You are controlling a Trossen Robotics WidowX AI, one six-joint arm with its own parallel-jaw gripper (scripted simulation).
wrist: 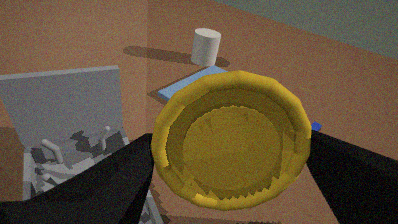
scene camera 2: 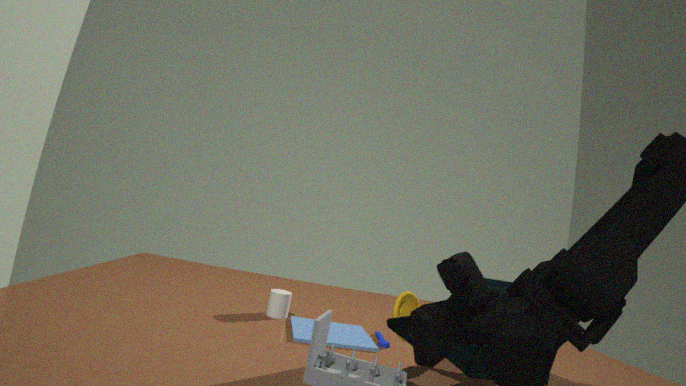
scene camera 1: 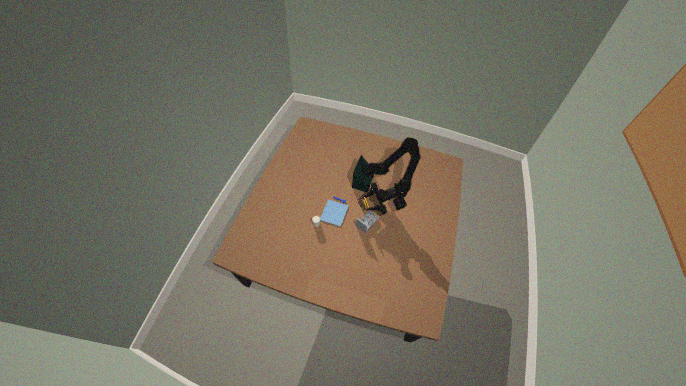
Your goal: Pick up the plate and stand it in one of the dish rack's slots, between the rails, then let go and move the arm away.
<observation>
my gripper: holds a yellow plate (wrist: 233,140)
</observation>
